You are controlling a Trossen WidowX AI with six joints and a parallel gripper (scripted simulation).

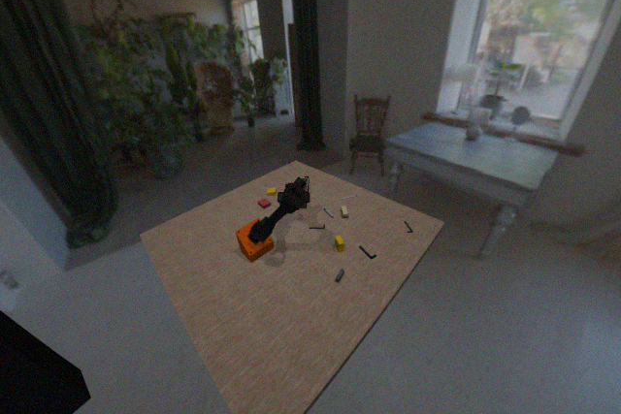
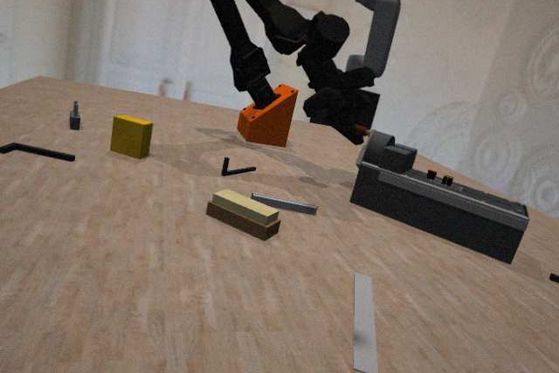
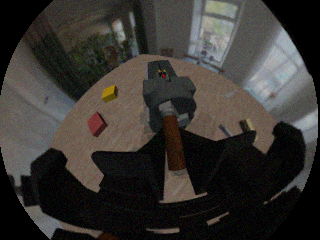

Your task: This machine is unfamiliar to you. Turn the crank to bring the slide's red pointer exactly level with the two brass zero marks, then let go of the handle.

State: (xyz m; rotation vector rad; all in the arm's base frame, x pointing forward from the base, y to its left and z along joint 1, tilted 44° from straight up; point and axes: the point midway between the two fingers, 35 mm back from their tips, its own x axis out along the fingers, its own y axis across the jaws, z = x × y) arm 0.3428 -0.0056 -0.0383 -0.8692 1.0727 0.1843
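Now: the brown crank handle 2 cm behind my gripper tip, 2 cm above it and 1 cm to the right of it. Also, from my gripper tip: red pointer: 12 cm ahead, 7 cm to the left, 1 cm below; then red block: 23 cm to the left, 8 cm below, 6 cm behind; then grey bar: 18 cm to the right, 9 cm below, 9 cm ahead.
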